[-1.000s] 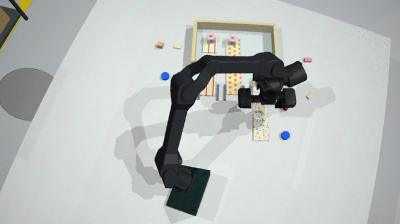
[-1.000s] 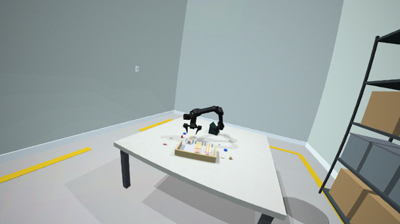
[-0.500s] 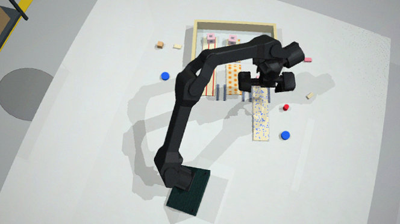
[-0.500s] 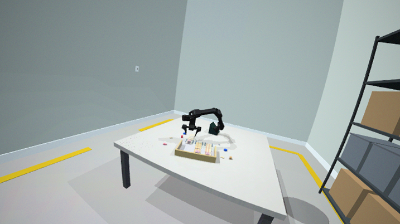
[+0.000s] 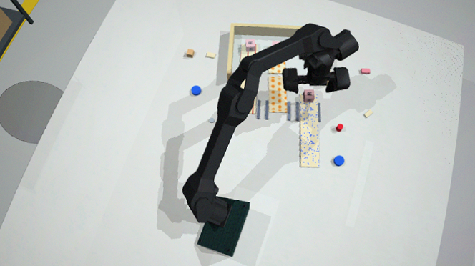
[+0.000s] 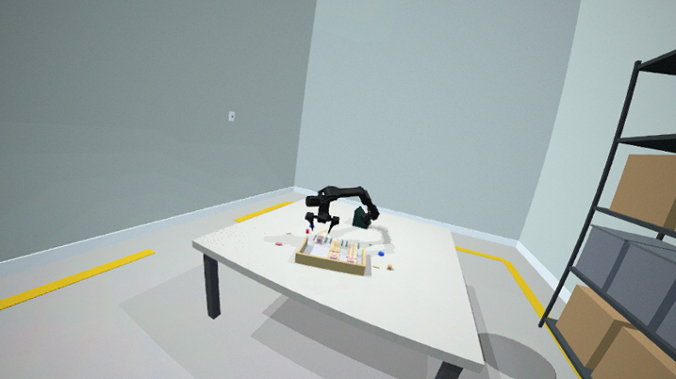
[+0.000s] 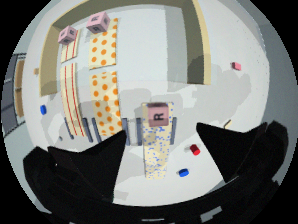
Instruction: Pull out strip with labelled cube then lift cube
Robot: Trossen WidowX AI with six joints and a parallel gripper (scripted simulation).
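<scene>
Right now the red peg is 12 cm to the right of my gripper tip, 6 cm behind it and 5 cm below it. Round my gripper tip: tan block 41 cm to the left, 5 cm below, 3 cm ahead; then pink block 17 cm ahead, 15 cm to the right, 6 cm below.
</scene>
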